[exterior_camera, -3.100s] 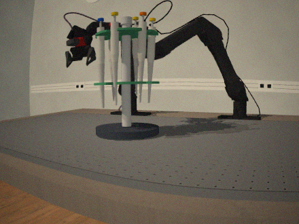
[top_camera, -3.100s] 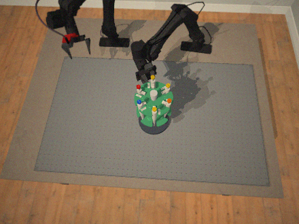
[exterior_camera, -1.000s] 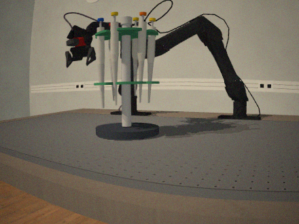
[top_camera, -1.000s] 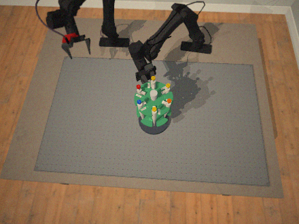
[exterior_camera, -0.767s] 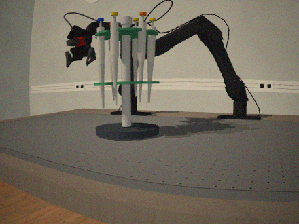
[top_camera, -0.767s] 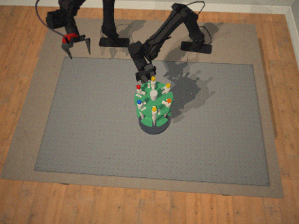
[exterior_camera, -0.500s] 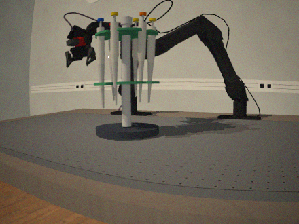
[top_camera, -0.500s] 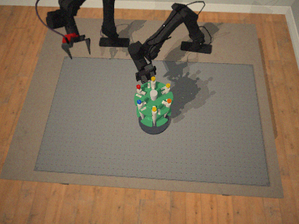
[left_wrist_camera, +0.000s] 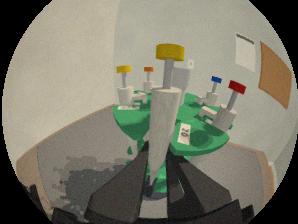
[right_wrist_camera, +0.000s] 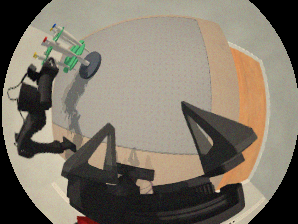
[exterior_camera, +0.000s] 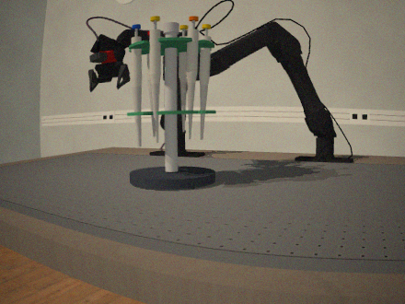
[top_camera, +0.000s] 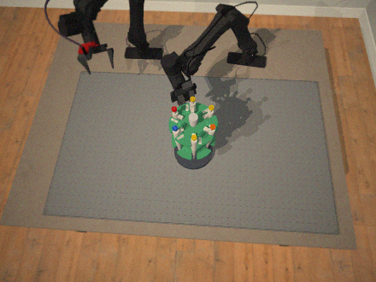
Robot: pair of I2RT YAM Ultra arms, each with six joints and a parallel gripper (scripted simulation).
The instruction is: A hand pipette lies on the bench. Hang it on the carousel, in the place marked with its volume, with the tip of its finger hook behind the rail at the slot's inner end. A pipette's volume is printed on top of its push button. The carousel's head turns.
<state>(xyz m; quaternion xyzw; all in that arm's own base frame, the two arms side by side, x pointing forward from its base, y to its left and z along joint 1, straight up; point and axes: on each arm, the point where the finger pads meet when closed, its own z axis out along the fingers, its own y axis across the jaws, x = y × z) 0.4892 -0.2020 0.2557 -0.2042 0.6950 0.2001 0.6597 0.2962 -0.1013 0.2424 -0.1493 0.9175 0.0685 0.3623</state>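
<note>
Right now the pipette is 20 mm below my left hand and 20 mm ahead of it.
</note>
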